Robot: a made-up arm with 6 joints.
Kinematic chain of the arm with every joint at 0, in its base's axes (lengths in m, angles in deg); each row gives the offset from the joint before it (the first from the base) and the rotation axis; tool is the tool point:
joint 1: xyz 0 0 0.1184 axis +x
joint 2: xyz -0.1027 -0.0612 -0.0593 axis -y
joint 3: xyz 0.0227 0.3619 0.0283 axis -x
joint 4: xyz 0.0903 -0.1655 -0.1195 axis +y
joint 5: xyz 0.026 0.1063 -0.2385 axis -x
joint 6: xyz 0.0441 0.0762 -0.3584 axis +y
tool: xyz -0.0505 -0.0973 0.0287
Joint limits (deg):
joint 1: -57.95..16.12
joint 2: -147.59..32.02
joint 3: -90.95..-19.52
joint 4: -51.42..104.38
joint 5: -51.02..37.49
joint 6: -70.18..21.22
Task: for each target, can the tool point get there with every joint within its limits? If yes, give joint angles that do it. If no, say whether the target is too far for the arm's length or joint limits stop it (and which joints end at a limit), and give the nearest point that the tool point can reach.
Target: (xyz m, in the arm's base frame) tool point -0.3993 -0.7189 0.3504
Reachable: no: joint limits stop it (at a limit: joint 1, joint 2, joint 3, joint 4, joint 5, joint 6) | nearest point -0.4094 -0.2975 -0.0742 | short by 0.598 m
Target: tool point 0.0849 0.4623 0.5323
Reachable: yes | joints 9.95 -127.62 -51.24 78.45 -23.22 0.66
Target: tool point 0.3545 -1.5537 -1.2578
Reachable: no: too far | nearest point 0.0730 -0.5202 -0.6019 | short by 1.256 m
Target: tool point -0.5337 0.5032 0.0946
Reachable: yes | joints -4.65 -23.72 -46.74 79.74 -21.80 2.08
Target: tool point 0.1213 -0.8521 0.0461
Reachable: no: joint limits stop it (at a limit: joint 1, joint 3, joint 4, joint 5, joint 6) | nearest point 0.1214 -0.5667 -0.4105 | short by 0.538 m
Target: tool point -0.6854 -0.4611 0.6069
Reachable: no: joint limits stop it (at a limit: joint 1, joint 3, joint 5, joint 6) | nearest point -0.4491 -0.0060 0.4612 | short by 0.533 m
